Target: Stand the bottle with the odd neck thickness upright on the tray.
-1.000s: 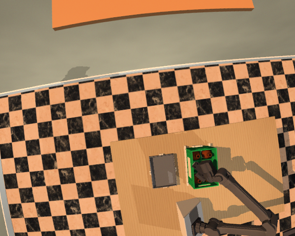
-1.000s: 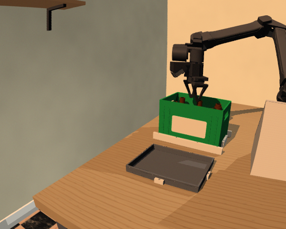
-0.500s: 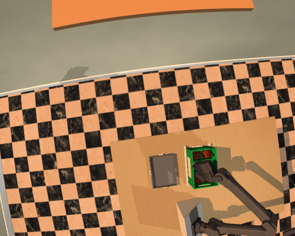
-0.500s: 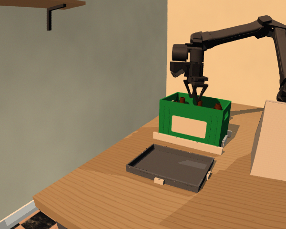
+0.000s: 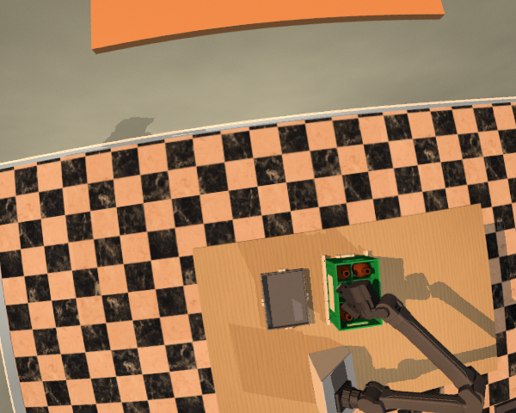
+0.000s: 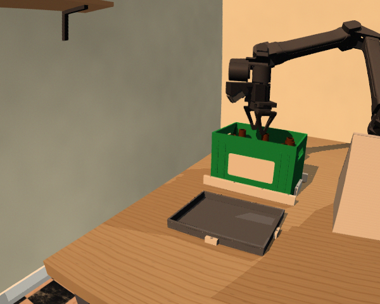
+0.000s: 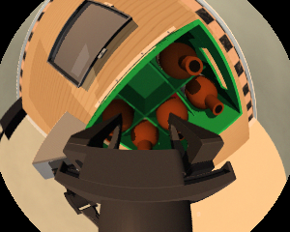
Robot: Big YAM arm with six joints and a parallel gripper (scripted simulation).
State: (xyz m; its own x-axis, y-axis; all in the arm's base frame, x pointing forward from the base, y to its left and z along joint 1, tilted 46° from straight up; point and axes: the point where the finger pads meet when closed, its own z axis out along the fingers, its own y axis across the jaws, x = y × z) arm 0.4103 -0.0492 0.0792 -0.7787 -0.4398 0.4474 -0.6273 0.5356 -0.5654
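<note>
Right now my hand is 110 mm above the green crate, 40 mm to the left of it and 10 mm past it. The rest, counted from my hand: dark grey tray: 240 mm to the left, 180 mm below.
</note>
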